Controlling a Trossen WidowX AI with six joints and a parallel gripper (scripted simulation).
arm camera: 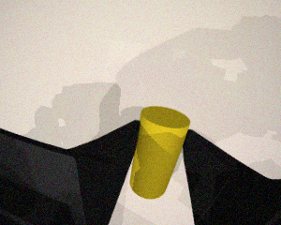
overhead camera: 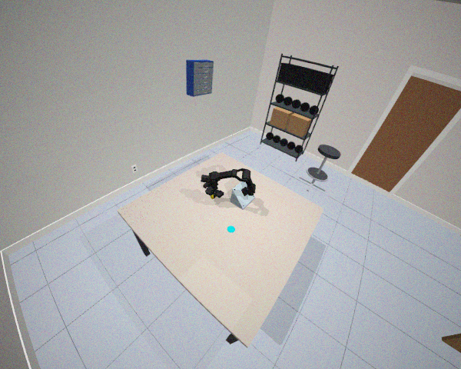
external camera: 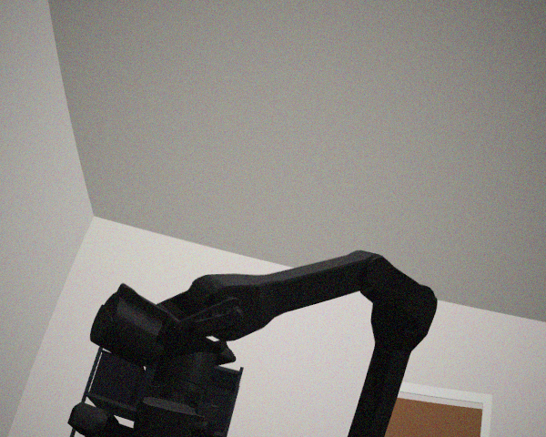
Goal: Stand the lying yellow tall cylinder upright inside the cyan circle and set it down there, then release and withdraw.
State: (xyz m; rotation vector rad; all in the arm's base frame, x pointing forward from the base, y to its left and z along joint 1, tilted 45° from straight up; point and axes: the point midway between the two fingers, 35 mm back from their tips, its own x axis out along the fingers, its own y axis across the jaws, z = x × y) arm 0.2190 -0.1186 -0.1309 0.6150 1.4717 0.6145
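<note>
Right now my gripper tip is 300 mm to the right of the cyan circle, 110 mm short of it and 50 mm above it. From my gripper tip the other things lie so: yellow tall cylinder 20 mm behind.
</note>
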